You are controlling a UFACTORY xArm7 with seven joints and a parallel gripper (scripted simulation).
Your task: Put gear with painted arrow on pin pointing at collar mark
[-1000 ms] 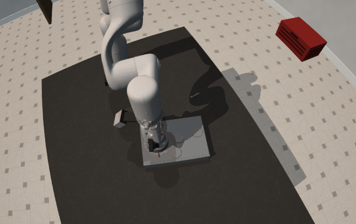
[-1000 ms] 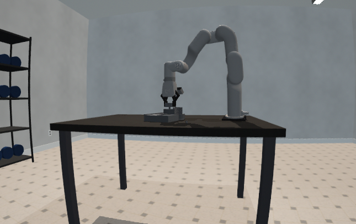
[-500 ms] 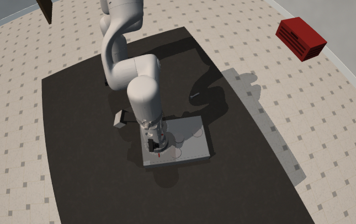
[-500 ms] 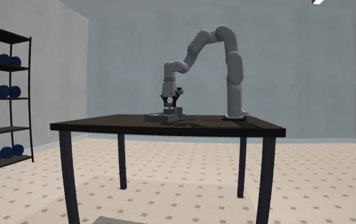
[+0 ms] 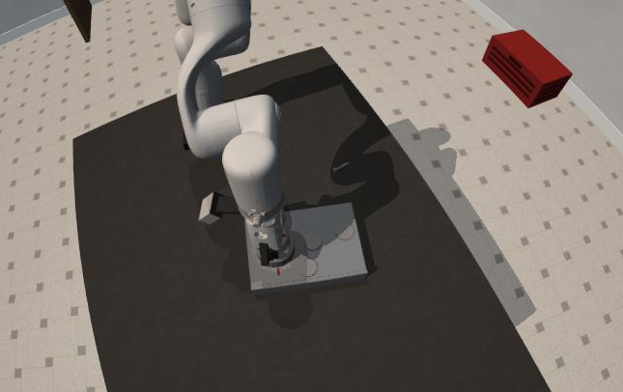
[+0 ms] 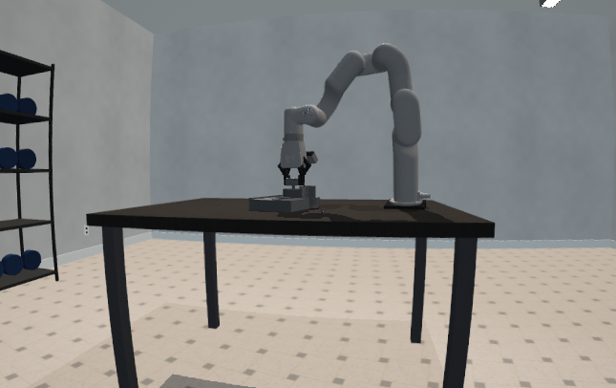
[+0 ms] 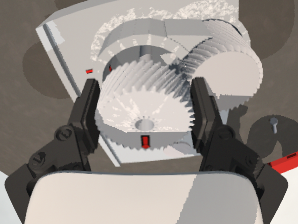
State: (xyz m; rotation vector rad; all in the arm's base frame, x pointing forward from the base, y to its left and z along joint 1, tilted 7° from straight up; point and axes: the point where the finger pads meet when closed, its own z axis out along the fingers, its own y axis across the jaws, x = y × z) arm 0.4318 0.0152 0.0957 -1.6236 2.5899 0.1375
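Right now the loose gear is right at my hand. Round my hand: small bolt: 140 mm behind, 230 mm to the left, 90 mm below.
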